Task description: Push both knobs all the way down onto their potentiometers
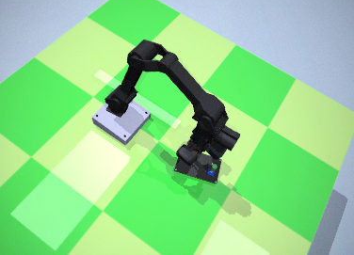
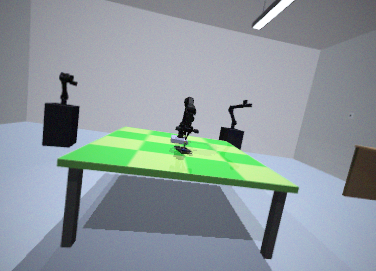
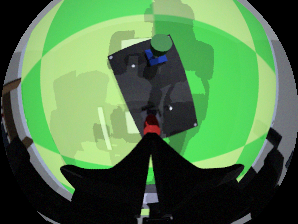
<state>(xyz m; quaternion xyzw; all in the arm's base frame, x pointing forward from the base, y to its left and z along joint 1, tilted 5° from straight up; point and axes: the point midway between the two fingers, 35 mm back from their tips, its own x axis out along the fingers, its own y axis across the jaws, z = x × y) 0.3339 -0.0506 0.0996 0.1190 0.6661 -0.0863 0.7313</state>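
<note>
Right now my gripper tip is 3 cm above the red knob.
</note>
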